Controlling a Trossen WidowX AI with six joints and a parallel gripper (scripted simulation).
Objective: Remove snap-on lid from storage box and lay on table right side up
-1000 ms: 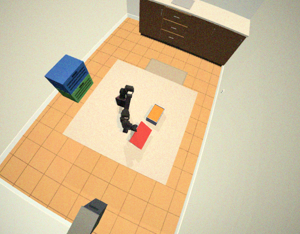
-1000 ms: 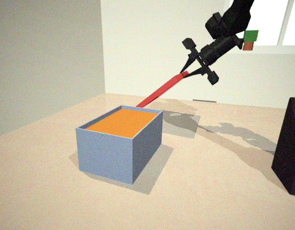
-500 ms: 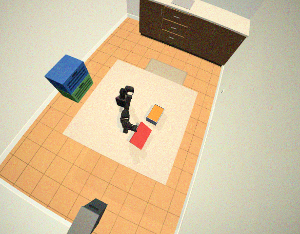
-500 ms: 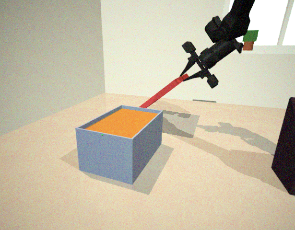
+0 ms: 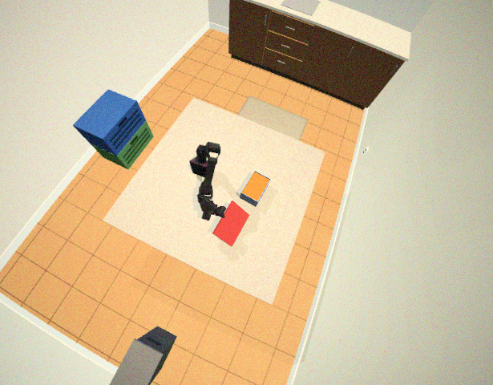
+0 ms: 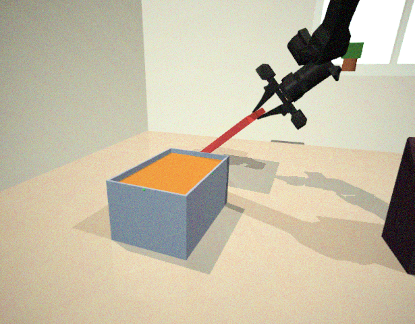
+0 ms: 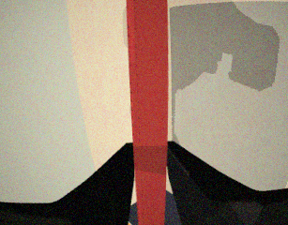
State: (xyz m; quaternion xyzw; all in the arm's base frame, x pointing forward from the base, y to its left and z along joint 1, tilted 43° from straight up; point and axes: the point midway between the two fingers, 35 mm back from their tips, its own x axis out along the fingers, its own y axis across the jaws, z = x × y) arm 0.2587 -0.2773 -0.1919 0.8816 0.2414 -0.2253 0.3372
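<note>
Now: the red lid 6 cm ahead of my gripper tip, 1 cm to the right of it and 5 cm below it. The rest, counted from my gripper tip: storage box 15 cm ahead, 31 cm to the left, 10 cm below.
</note>
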